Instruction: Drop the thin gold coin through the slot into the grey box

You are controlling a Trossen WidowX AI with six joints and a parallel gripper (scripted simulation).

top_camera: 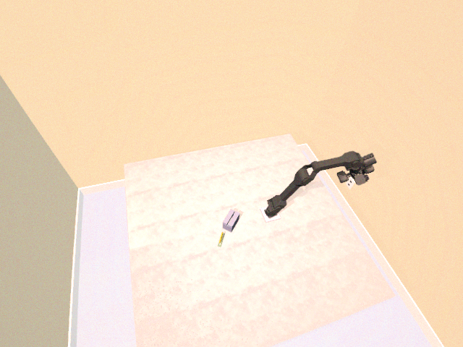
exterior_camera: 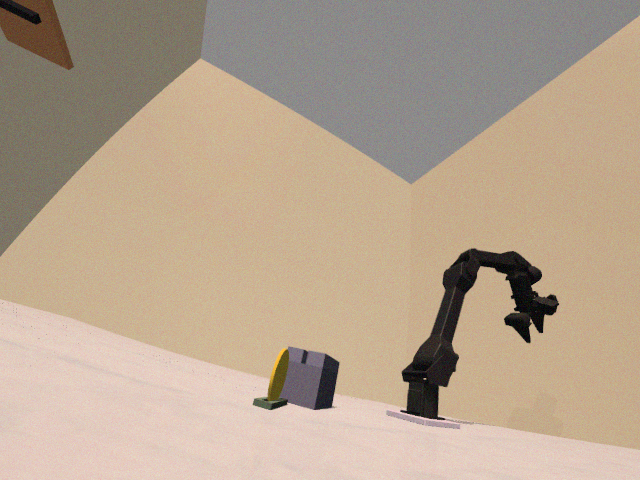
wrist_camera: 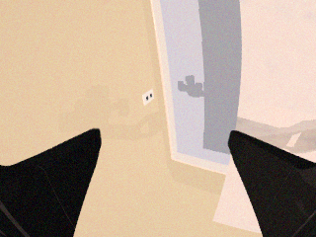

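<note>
My gripper tip is now 810 mm short of the gold coin, 230 mm above it and 90 mm to the left of it.
</note>
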